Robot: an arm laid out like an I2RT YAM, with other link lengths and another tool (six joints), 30 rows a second.
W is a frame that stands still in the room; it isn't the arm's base.
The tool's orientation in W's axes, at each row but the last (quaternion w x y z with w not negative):
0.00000 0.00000 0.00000 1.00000
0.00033 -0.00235 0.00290 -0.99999
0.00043 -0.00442 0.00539 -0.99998
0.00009 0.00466 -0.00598 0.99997
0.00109 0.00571 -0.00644 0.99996
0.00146 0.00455 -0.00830 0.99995
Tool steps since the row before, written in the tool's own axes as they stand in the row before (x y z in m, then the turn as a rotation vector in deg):
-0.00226 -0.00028 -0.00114 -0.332 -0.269 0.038
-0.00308 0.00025 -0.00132 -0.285 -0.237 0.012
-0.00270 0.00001 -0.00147 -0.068 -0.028 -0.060
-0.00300 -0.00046 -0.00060 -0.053 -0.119 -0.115
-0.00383 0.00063 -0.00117 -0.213 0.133 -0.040
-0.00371 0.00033 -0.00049 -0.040 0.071 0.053
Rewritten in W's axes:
0.00226 0.00028 -0.00114 0.332 0.269 0.038
0.00307 -0.00024 -0.00134 0.285 0.237 0.012
0.00269 0.00001 -0.00149 0.067 0.029 -0.060
0.00299 0.00047 -0.00062 0.052 0.120 -0.114
0.00381 -0.00062 -0.00122 0.212 -0.133 -0.044
0.00370 -0.00033 -0.00053 0.040 -0.072 0.051

